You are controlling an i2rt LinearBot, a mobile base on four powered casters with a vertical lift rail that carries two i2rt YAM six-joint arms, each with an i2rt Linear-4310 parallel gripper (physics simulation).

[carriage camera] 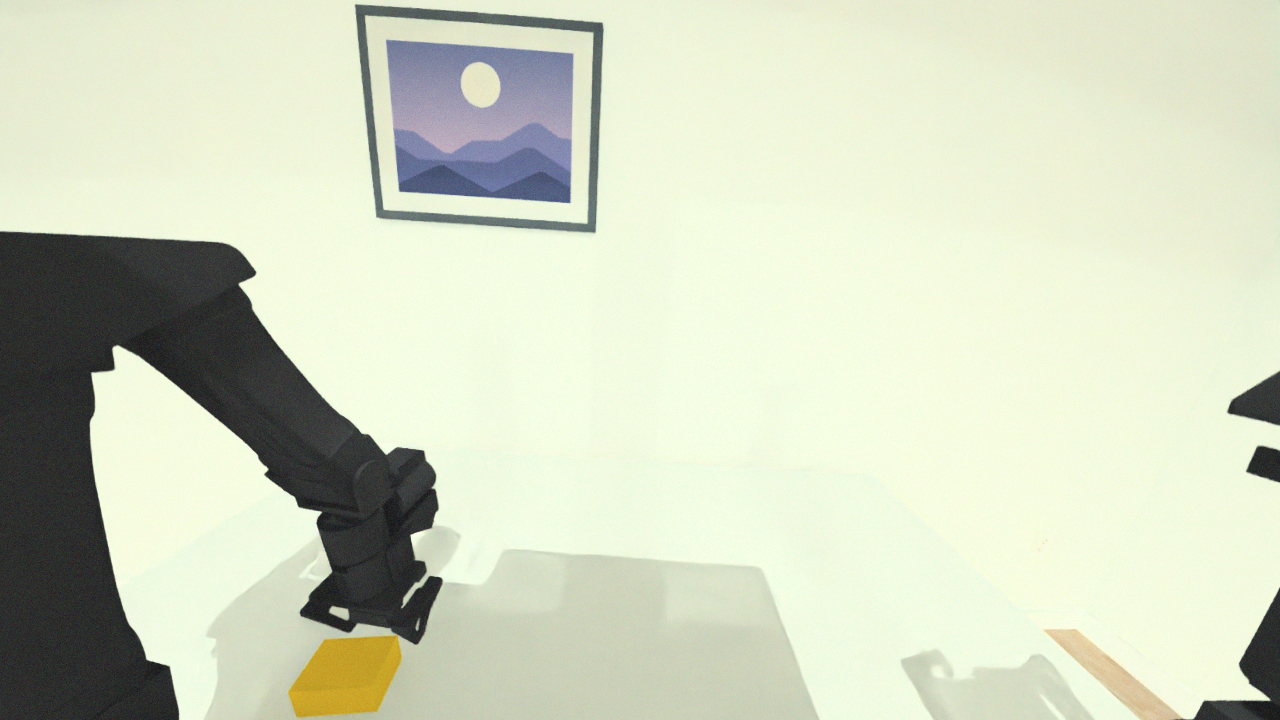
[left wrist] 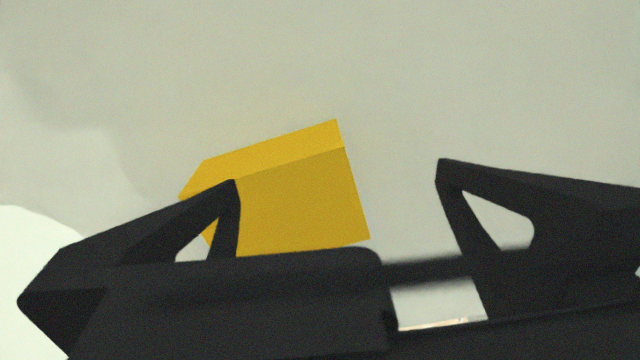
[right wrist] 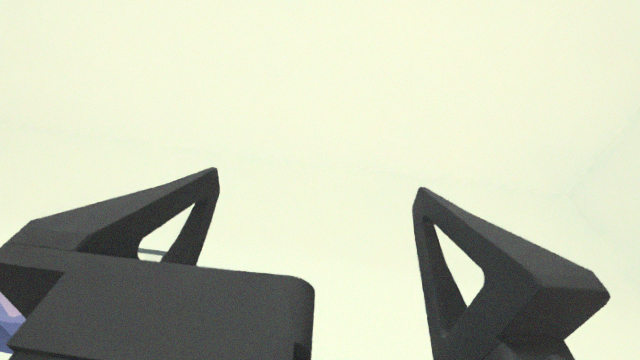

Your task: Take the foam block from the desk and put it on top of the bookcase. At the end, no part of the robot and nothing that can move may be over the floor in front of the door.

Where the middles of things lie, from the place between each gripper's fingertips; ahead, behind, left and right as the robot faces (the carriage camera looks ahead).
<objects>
Right now the yellow foam block [left wrist: 297,192] is 40 mm below my left hand, 30 mm to the left of it and 30 mm behind it. The rest, counted from my left hand: framed mountain picture [carriage camera: 494,120]: 780 mm above, 600 mm ahead, 100 mm to the left.
Now: the yellow foam block 18 cm ahead of my right hand, 68 cm to the left of it and 55 cm below it. Also, from my right hand: framed mountain picture: 80 cm ahead, 75 cm to the left, 27 cm above.
</objects>
